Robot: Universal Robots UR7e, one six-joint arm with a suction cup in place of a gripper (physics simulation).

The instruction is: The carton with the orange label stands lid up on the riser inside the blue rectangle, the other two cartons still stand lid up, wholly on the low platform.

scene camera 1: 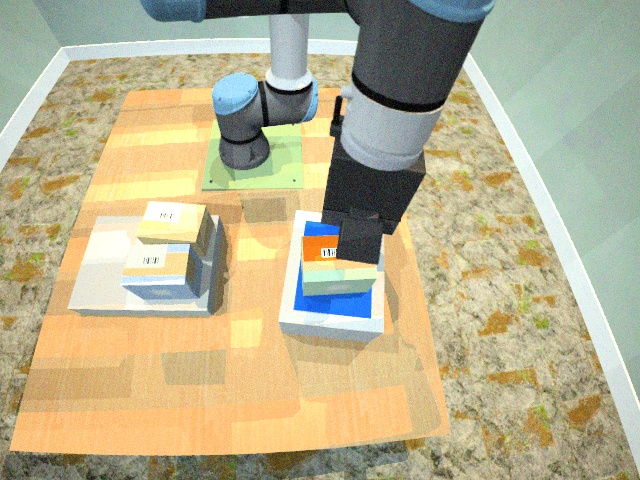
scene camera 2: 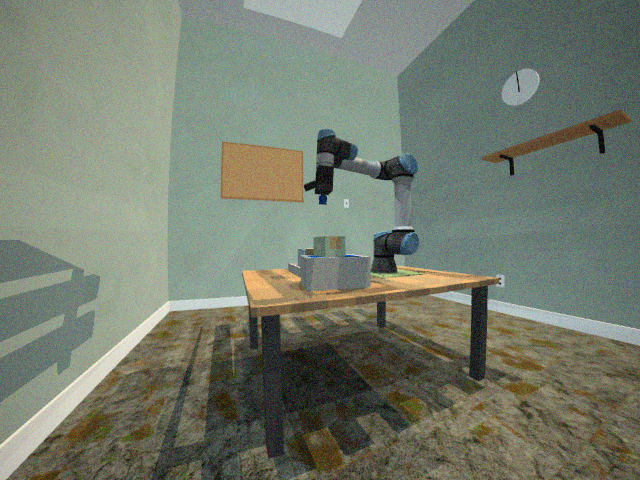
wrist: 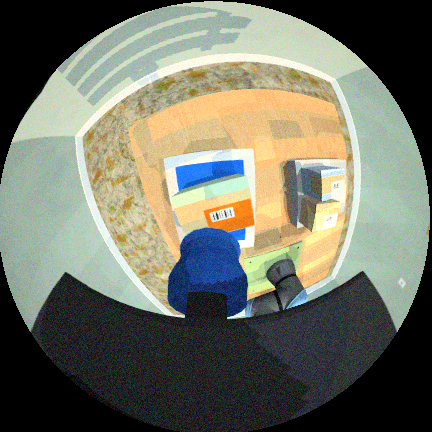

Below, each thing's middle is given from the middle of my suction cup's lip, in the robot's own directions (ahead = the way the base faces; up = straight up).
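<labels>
Relative to my suction cup, the riser with blue rectangle (scene camera 1: 351, 316) is 4 cm behind and 29 cm below. For the carton with orange label (scene camera 1: 322, 274), my suction cup stands 2 cm past it and 19 cm above it.
</labels>
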